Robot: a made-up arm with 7 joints. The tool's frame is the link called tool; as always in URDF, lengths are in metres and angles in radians. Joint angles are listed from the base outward.
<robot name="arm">
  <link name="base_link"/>
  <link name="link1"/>
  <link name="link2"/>
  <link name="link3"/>
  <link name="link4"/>
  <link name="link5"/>
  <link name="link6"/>
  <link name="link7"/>
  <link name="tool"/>
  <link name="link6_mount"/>
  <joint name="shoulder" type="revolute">
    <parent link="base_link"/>
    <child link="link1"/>
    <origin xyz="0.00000 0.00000 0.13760" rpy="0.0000 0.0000 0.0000"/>
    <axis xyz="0 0 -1"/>
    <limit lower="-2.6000" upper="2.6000"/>
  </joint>
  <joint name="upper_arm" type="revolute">
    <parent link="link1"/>
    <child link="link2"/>
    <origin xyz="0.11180 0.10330 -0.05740" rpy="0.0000 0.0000 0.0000"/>
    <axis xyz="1 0 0"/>
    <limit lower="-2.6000" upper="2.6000"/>
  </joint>
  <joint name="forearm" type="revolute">
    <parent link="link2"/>
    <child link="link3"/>
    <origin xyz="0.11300 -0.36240 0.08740" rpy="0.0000 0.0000 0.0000"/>
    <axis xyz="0 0 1"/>
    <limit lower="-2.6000" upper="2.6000"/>
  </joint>
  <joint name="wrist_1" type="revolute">
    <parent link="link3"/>
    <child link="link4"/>
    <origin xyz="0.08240 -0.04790 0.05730" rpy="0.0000 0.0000 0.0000"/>
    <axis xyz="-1 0 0"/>
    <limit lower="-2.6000" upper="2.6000"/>
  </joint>
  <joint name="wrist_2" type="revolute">
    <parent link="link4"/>
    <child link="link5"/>
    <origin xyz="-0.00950 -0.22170 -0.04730" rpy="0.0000 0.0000 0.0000"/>
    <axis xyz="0 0 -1"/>
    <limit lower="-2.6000" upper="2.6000"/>
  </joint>
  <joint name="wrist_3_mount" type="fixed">
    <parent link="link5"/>
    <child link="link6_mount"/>
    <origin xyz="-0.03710 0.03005 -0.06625" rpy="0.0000 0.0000 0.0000"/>
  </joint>
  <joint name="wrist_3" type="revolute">
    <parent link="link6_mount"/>
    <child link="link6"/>
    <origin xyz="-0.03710 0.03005 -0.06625" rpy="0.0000 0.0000 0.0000"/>
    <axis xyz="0 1 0"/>
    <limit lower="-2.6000" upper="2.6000"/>
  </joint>
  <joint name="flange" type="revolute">
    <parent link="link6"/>
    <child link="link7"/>
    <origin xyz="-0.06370 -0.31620 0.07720" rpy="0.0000 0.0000 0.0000"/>
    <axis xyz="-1 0 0"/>
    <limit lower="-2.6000" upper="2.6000"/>
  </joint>
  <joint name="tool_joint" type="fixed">
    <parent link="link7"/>
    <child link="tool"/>
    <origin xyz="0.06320 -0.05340 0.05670" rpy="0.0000 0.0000 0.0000"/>
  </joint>
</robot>
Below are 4 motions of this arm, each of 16 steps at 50 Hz.
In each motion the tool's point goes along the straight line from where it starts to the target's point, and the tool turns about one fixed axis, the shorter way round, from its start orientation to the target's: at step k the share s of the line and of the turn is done. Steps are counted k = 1, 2, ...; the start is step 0. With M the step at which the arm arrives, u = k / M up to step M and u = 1 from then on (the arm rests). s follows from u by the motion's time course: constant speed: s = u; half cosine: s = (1 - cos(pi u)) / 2; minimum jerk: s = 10 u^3 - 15 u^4 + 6 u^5.
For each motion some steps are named. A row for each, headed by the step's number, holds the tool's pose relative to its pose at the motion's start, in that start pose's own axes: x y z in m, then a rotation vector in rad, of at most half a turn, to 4 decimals.
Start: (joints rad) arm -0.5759 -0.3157 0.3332 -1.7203 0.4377 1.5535 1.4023
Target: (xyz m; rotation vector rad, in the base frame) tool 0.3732 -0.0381 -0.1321 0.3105 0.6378 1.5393
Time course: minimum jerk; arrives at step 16
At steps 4, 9, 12, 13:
4: -0.0122 -0.0065 0.0010 0.0052 -0.0481 -0.0667
9: -0.0727 -0.0386 0.0061 0.0311 -0.2863 -0.3967
12: -0.1057 -0.0562 0.0089 0.0453 -0.4167 -0.5774
13: -0.1122 -0.0597 0.0095 0.0481 -0.4421 -0.6127

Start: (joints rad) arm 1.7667 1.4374 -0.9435 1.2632 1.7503 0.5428 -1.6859
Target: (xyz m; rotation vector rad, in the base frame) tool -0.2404 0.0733 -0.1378 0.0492 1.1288 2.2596
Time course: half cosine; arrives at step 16
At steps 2, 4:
2: 0.0006 0.0059 -0.0009 0.0015 0.0109 0.0107
4: 0.0024 0.0228 -0.0036 0.0056 0.0419 0.0413

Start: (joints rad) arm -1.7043 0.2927 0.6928 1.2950 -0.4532 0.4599 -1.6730
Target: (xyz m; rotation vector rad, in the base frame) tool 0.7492 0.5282 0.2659 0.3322 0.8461 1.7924
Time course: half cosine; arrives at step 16
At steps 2, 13, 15, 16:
2: -0.0041 -0.0103 -0.0080 0.0132 -0.0113 -0.0002
13: -0.0987 -0.2471 -0.1925 0.3176 -0.2729 -0.0040
15: -0.1067 -0.2672 -0.2082 0.3435 -0.2951 -0.0043
16: -0.1078 -0.2698 -0.2102 0.3469 -0.2980 -0.0044

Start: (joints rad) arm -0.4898 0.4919 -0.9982 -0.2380 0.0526 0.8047 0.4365
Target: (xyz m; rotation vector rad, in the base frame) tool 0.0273 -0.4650 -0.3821 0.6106 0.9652 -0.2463
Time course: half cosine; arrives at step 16
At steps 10, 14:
10: 0.0301 0.0101 -0.0792 0.1610 -0.0705 -0.0089
14: 0.0419 0.0141 -0.1101 0.2241 -0.0981 -0.0124

